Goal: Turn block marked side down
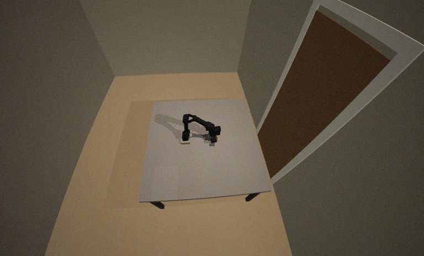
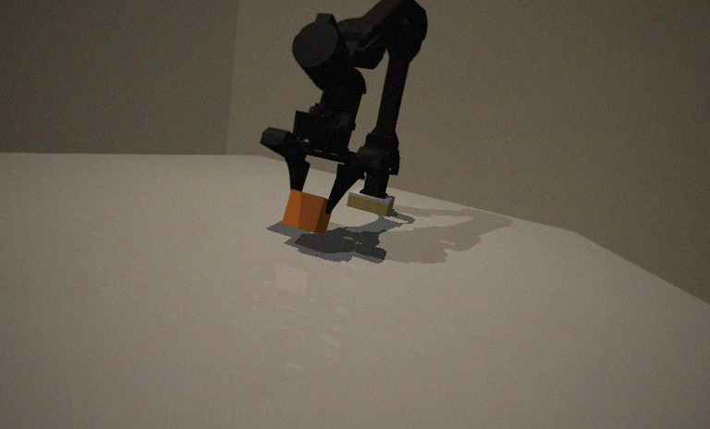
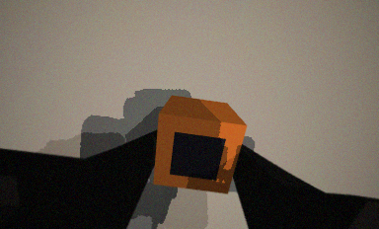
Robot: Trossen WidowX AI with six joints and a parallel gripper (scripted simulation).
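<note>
Now: gripper tip 10 mm below the orange block.
</note>
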